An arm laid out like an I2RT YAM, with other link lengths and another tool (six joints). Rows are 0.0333 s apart.
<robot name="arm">
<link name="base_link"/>
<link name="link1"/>
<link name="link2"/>
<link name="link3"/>
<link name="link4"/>
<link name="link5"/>
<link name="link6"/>
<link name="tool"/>
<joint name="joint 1" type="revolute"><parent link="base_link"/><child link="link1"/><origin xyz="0.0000 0.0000 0.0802" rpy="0.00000 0.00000 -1.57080"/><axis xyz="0 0 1"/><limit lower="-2.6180" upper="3.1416"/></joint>
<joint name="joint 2" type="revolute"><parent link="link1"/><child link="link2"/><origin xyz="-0.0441 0.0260 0.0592" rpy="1.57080 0.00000 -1.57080"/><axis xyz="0 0 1"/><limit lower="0.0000" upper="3.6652"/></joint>
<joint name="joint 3" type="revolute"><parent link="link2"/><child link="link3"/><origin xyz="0.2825 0.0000 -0.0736" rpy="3.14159 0.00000 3.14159"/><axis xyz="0 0 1"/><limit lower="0.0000" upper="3.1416"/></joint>
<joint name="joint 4" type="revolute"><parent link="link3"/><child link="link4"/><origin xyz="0.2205 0.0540 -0.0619" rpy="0.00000 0.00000 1.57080"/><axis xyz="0 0 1"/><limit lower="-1.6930" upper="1.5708"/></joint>
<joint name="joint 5" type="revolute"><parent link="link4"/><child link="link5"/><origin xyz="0.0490 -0.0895 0.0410" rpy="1.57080 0.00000 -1.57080"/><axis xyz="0 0 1"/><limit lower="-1.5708" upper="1.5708"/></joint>
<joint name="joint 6" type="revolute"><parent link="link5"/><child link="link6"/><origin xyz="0.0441 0.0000 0.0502" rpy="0.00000 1.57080 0.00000"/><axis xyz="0 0 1"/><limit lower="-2.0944" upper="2.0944"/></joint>
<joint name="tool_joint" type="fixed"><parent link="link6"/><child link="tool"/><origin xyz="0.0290 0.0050 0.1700" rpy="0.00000 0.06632 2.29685"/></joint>
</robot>
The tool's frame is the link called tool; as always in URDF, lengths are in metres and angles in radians.
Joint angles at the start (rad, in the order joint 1, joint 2, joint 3, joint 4, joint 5, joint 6):
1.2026 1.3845 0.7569 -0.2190 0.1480 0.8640
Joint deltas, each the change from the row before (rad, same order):
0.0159 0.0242 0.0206 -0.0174 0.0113 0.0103
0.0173 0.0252 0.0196 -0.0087 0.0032 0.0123
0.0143 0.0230 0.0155 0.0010 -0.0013 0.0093
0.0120 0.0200 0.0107 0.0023 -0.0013 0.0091
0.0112 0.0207 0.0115 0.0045 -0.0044 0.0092
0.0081 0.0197 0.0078 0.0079 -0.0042 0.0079
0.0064 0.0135 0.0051 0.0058 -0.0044 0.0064
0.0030 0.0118 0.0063 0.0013 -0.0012 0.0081
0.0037 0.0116 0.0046 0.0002 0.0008 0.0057
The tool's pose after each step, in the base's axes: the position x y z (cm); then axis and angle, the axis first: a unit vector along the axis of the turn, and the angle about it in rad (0 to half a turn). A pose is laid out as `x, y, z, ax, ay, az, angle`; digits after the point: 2 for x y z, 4 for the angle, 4 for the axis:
19.90, 34.51, 11.40, -0.5295, 0.8384, 0.1291, 2.5409
19.48, 35.11, 11.10, -0.5318, 0.8371, 0.1280, 2.5545
19.09, 35.79, 10.88, -0.5343, 0.8352, 0.1301, 2.5637
18.74, 36.31, 10.58, -0.5359, 0.8339, 0.1316, 2.5729
18.37, 36.91, 10.32, -0.5375, 0.8324, 0.1349, 2.5820
18.10, 37.42, 10.00, -0.5382, 0.8315, 0.1375, 2.5900
17.85, 37.79, 9.76, -0.5389, 0.8306, 0.1402, 2.5965
17.77, 38.01, 9.56, -0.5371, 0.8317, 0.1410, 2.6022
17.68, 38.16, 9.29, -0.5365, 0.8322, 0.1398, 2.6083

